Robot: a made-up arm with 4 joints.
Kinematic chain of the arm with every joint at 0, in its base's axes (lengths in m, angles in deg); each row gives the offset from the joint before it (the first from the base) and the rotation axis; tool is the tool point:
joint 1: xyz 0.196 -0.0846 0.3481 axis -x
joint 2: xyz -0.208 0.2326 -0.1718 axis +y
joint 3: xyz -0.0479 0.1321 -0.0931 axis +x
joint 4: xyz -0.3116 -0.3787 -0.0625 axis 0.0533 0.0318 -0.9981
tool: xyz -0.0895 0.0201 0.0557
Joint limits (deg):
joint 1: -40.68..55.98
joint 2: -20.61..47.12
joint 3: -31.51..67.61
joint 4: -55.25..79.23
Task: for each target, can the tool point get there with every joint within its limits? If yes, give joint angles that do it. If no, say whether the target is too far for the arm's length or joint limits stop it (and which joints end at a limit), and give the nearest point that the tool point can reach.
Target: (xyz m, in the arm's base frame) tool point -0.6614 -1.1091 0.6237
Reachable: no: too far | nearest point -0.3734 -0.5056 0.1444 | short by 0.823 m
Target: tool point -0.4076 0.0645 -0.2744
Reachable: yes | joints -5.05 -5.85 49.09 -43.12
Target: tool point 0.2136 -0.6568 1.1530
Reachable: no: joint limits stop it (at a limit: joint 2, joint 3, joint 4) | nearest point -0.2098 -0.2188 0.5368 | short by 0.867 m
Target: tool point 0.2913 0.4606 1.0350
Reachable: no: joint limits stop it (at a limit: joint 2, joint 3, joint 4) | nearest point -0.2098 0.0593 0.5294 | short by 0.817 m
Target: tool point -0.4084 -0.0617 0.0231
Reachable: yes | joints 5.75 -10.51 -4.10 38.22
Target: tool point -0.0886 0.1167 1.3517
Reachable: no: joint limits stop it (at a limit: joint 2, joint 3) | nearest point -0.2154 -0.0389 0.5762 | short by 0.801 m
